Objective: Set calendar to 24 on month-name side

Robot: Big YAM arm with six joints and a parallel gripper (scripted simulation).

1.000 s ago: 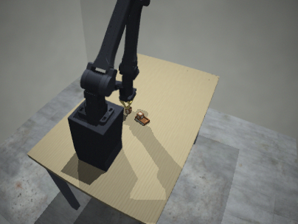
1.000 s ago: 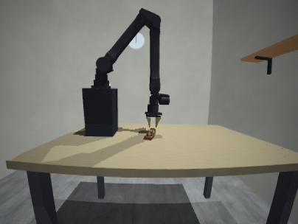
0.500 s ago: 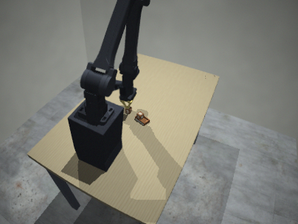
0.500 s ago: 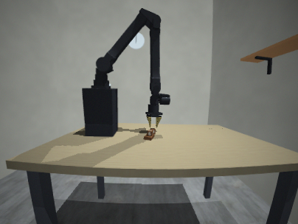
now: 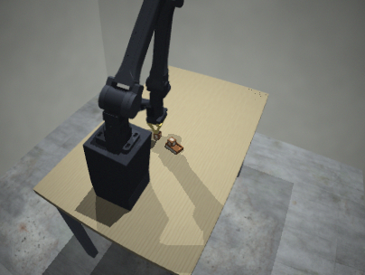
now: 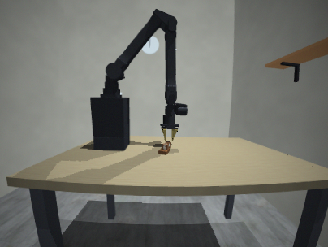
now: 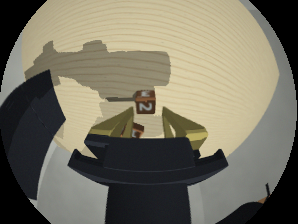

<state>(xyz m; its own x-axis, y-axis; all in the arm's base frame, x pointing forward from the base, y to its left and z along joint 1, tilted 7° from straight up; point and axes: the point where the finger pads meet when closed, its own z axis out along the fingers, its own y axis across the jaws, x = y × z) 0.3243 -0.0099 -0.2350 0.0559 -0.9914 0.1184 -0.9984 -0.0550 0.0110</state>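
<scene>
Now: hand 30 mm above the brown digit cube. Round my hand: brown tray 100 mm to the right, 40 mm below, 40 mm behind.
</scene>
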